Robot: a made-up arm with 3 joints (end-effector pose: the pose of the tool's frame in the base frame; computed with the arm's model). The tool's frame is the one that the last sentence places.
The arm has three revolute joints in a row. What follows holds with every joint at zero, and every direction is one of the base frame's.
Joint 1 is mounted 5 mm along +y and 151 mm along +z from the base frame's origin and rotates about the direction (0.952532, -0.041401, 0.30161), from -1.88 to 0.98 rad.
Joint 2 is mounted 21 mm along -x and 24 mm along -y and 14 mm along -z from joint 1 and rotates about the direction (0.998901, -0.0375, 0.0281), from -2.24 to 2.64 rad.
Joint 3 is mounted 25 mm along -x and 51 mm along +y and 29 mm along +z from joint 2 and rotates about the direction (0.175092, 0.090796, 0.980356), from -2.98 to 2.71 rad.
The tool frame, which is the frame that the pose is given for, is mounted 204 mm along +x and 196 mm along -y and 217 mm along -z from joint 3; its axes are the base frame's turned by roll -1.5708, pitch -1.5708 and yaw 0 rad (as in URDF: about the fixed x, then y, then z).
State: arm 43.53 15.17 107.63
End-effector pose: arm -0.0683 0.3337 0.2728 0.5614 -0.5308 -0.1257 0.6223
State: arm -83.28 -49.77 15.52
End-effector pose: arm 0.0831 -0.1702 0.3960 0.8386 0.4617 -0.2419 0.1584
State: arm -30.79 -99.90 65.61
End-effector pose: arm 0.1027 -0.3383 0.1620 -0.7962 -0.3423 0.4337 0.2466
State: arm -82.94 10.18 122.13
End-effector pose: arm -0.0106 -0.0693 -0.2113 -0.3712 -0.3981 0.2752 0.7925
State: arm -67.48 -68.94 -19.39
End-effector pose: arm 0.0326 -0.0127 0.4500 0.7082 0.5443 -0.1865 0.4092
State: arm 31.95 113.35 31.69
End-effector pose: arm 0.1831 0.1277 0.3263 0.5453 0.1568 -0.6048 0.5588
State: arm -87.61 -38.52 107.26
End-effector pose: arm -0.0827 -0.3422 0.0161 -0.7358 -0.1626 0.3561 0.5526
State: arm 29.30 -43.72 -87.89
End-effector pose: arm -0.2077 -0.2714 0.0722 0.6895 0.2451 0.6683 0.1338
